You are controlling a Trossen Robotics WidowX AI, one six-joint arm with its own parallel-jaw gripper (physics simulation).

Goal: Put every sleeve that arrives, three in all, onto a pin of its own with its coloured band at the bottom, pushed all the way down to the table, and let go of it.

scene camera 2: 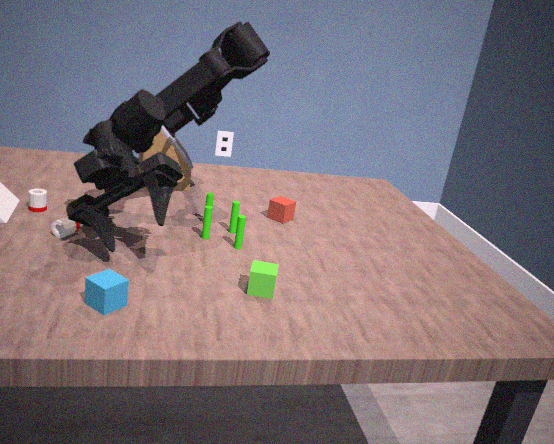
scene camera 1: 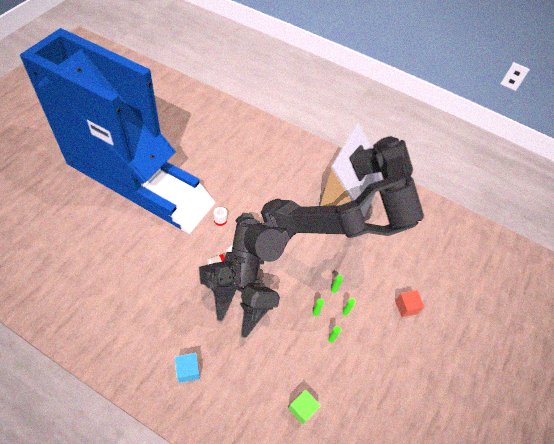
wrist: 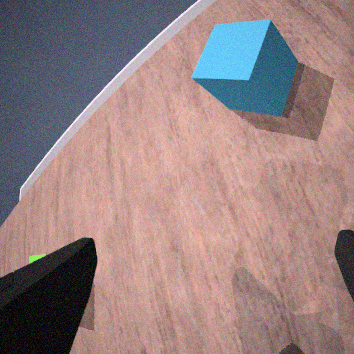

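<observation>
A white sleeve (scene camera 1: 220, 215) (scene camera 2: 37, 200) stands upright near the chute, its red band at the bottom. A second sleeve (scene camera 1: 214, 260) (scene camera 2: 64, 228) lies on its side beside the arm's wrist, its red band partly visible. A white bit of a third sleeve (scene camera 1: 229, 248) shows beside it in scene camera 1; the arm hides the rest. Several bare green pins stand upright, among them a rear pin (scene camera 1: 337, 284), a left pin (scene camera 1: 318, 307) (scene camera 2: 206, 223) and a front pin (scene camera 1: 334, 334) (scene camera 2: 240, 232). My gripper (scene camera 1: 232, 327) (scene camera 2: 136, 237) (wrist: 221, 249) is open and empty above the table, left of the pins.
A blue dispenser (scene camera 1: 85, 115) with a white chute (scene camera 1: 182, 200) stands at the left. A blue cube (scene camera 1: 187, 367) (scene camera 2: 106, 291) (wrist: 245, 65), a green cube (scene camera 1: 304, 406) (scene camera 2: 263, 280) and a red cube (scene camera 1: 409, 303) (scene camera 2: 282, 209) lie around. A white-faced wedge (scene camera 1: 346, 162) stands near the arm's base.
</observation>
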